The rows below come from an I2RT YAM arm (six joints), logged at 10 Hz.
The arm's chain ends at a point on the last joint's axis. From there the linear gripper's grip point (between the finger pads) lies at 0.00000 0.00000 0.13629 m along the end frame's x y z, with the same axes.
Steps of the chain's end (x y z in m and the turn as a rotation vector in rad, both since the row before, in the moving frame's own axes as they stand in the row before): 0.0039 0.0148 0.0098 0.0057 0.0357 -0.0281; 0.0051 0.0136 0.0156 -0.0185 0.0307 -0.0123; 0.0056 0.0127 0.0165 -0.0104 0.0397 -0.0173; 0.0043 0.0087 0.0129 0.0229 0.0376 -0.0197
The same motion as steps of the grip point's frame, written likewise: 0.0088 0.0140 0.0097 0.0057 0.0357 -0.0281; 0.0093 0.0161 0.0155 -0.0185 0.0307 -0.0123; 0.0110 0.0141 0.0164 -0.0104 0.0397 -0.0173; 0.0094 0.0055 0.0128 0.0229 0.0376 -0.0197
